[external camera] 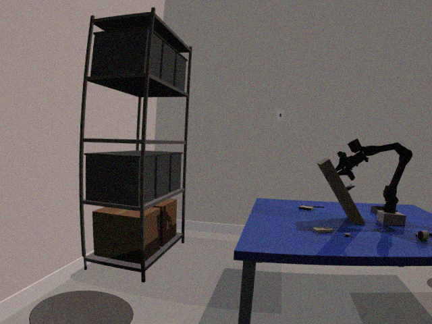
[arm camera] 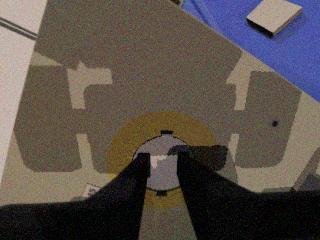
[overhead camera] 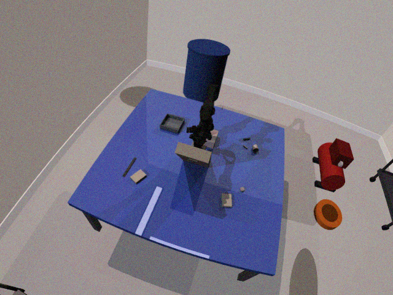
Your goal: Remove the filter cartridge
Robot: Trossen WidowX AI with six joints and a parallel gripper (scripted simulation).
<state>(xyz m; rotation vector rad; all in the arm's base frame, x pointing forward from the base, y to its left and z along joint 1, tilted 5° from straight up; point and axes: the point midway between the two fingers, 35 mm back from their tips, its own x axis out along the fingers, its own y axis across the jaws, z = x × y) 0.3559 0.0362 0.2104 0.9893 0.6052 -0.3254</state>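
My gripper tip is 10 mm short of the round grey filter cartridge and 10 mm above it. Round my gripper tip: dark tray (410 mm behind, 310 mm to the right, 260 mm below).
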